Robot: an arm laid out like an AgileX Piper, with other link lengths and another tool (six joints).
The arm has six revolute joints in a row. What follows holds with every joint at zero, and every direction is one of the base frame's.
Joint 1 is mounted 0.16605 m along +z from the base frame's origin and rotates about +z.
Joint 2 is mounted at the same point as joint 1 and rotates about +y.
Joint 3 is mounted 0.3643 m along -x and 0.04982 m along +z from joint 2 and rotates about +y.
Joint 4 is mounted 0.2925 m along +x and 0.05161 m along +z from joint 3 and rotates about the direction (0.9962, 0, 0.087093).
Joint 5 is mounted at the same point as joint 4 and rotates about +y.
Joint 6 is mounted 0.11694 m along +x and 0.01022 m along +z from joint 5 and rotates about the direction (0.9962, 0, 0.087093).
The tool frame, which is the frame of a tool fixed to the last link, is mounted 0.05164 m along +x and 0.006 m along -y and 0.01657 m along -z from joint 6; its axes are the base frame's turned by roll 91.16, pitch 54.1 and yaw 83.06 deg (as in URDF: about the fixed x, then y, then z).
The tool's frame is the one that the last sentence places.
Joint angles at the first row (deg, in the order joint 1, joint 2, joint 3, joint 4, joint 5, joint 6):
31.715 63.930 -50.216 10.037 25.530 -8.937
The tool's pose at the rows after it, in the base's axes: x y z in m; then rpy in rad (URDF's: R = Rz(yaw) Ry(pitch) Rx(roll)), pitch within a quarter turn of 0, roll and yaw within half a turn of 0:
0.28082, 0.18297, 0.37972, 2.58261, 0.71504, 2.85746
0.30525, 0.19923, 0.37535, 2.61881, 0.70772, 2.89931
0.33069, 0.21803, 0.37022, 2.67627, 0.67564, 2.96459
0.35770, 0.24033, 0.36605, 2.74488, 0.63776, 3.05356
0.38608, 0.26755, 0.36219, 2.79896, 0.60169, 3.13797
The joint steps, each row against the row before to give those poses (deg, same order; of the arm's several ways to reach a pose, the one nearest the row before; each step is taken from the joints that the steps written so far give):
0.214 4.681 -2.227 1.288 -1.869 -2.672
0.029 5.275 -3.802 0.921 0.133 -2.052
0.038 6.020 -5.598 0.849 2.912 -1.923
0.272 6.662 -7.434 0.401 4.806 -2.192
0.681 7.174 -8.811 0.094 5.146 -1.707

